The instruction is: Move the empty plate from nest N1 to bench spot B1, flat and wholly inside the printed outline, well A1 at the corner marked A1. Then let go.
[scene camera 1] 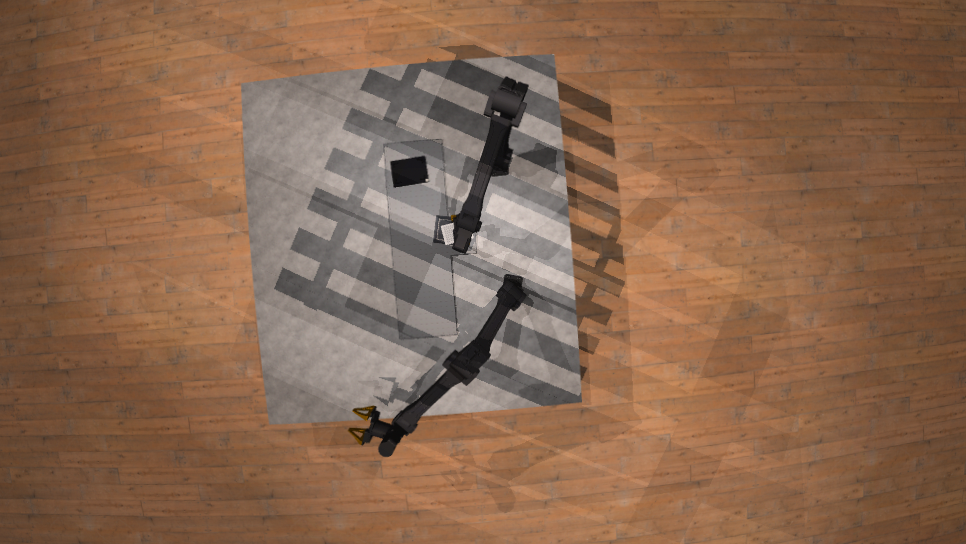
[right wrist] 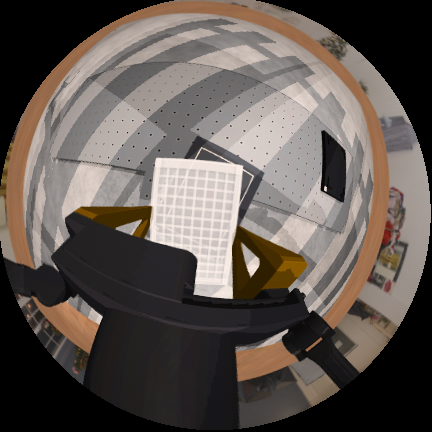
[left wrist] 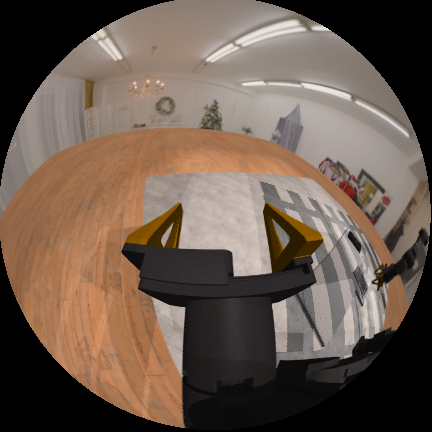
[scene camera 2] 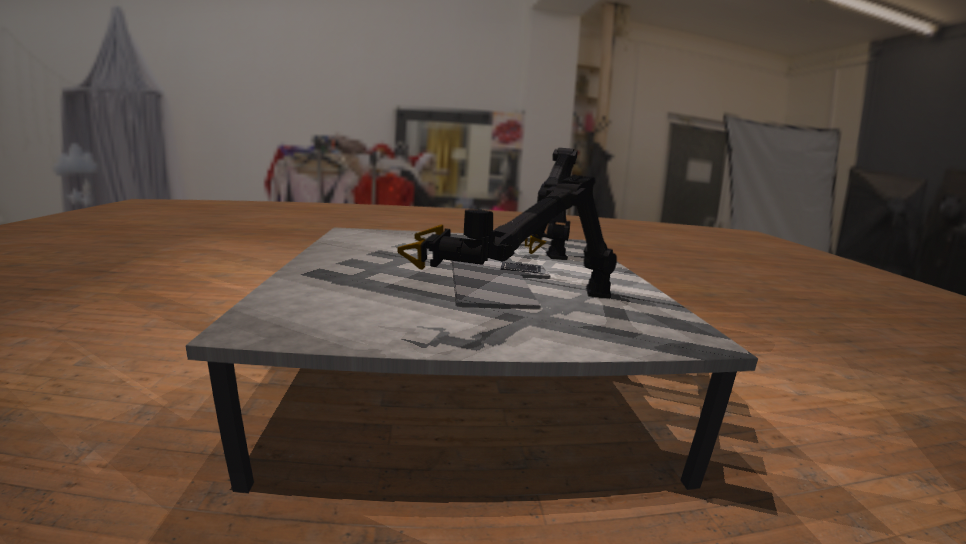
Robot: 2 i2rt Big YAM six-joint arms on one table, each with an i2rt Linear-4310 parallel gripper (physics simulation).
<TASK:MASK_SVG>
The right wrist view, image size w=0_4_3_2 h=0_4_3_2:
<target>my right gripper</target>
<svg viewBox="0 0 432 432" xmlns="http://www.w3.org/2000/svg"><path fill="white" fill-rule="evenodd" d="M68 214L64 221L69 237L50 257L75 292L102 316L89 352L82 385L109 403L155 422L191 429L238 429L239 413L235 346L248 345L268 338L309 316L299 289L293 288L289 292L287 288L306 268L307 264L304 258L291 250L236 225L231 246L232 298L193 294L197 266L196 256L186 249L144 239L150 226L152 206L80 206ZM241 242L259 259L259 266L251 277L244 261ZM141 219L141 222L132 234L115 229L117 226Z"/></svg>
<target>plate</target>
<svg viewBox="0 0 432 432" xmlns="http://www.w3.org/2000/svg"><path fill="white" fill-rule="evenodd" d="M155 157L150 206L152 206L150 214L150 240L192 252L197 258L195 283L227 285L231 263L231 246L237 223L243 165L200 159Z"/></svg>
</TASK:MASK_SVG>
